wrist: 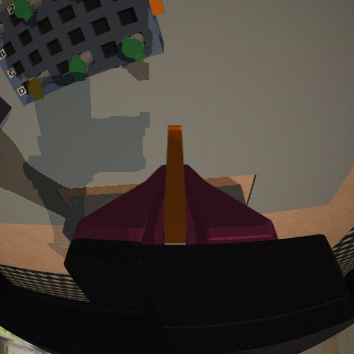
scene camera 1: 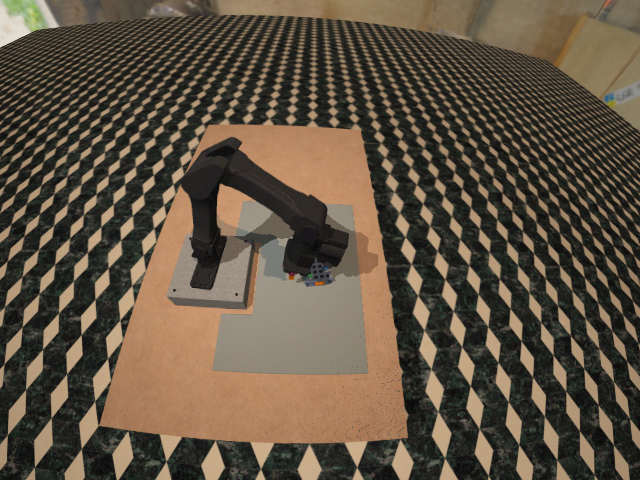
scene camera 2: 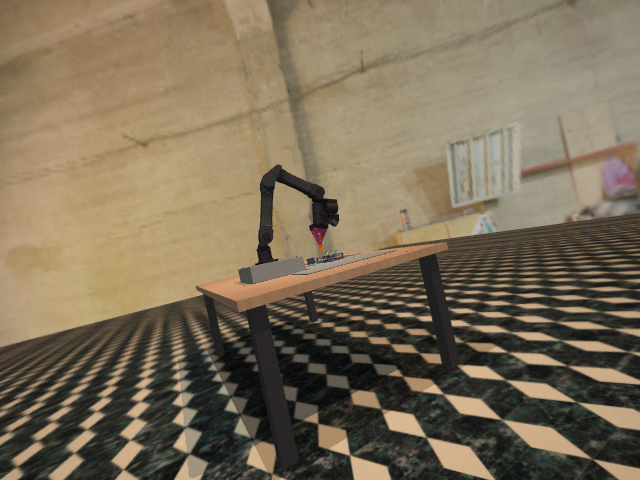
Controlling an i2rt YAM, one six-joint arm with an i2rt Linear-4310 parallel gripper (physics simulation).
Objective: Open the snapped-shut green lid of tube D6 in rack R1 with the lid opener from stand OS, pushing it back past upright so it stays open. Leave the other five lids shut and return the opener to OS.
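Places are measured from the arm's base along level axes (x right, y ahead, z up), in millimetres.
Where they show: gripper, fingertip midpoint: (wrist: 174,173) (scene camera 1: 291,273) (scene camera 2: 319,244); arm's base, origin of the base link: (scene camera 1: 209,261) (scene camera 2: 266,263).
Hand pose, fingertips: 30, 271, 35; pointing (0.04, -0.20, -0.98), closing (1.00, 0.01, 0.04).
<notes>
Things, the pixels of their top centre, and the offset from my fingertips, as dx, dy, dz. "*": a spot on its surface instead. Level surfaces: height alone.
- lid opener, middle of its top: (wrist: 178,241) (scene camera 1: 293,265) +0, +7, +45
- blue-grey rack R1, middle of its top: (wrist: 53,34) (scene camera 1: 316,262) (scene camera 2: 328,251) -74, +75, -50
- Tube D6 with its green lid, middle of its top: (wrist: 132,48) -24, +58, -50
- grey mat, its level: dz -98
- yellow lid, middle of its top: (wrist: 34,88) -99, +39, -50
- third green lid, middle of its top: (wrist: 21,8) -94, +100, -50
- orange tag, surface spot: (wrist: 156,6) * -10, +82, -75
My gripper (wrist: 174,173) (scene camera 2: 319,234) is shut on the lid opener (wrist: 175,158) (scene camera 1: 290,275), an orange blade that points down between the maroon fingers. The blue-grey rack R1 (wrist: 105,10) (scene camera 1: 325,278) (scene camera 2: 325,258) lies in the upper left of the wrist view. Tube D6 with its green lid (wrist: 133,48) stands at the rack's near corner, and the lid looks shut. The opener's tip hangs over the grey mat (wrist: 246,105), beside row D and apart from the rack. Another green lid (wrist: 78,64) and a yellow lid (wrist: 35,88) sit further along row D.
Stand OS (wrist: 3,109) shows as a dark block at the left edge of the wrist view. A third green lid (wrist: 24,8) sits in a far row. An orange tag (wrist: 156,6) marks the rack's end. The arm's grey base block (scene camera 1: 223,281) lies left of the mat.
</notes>
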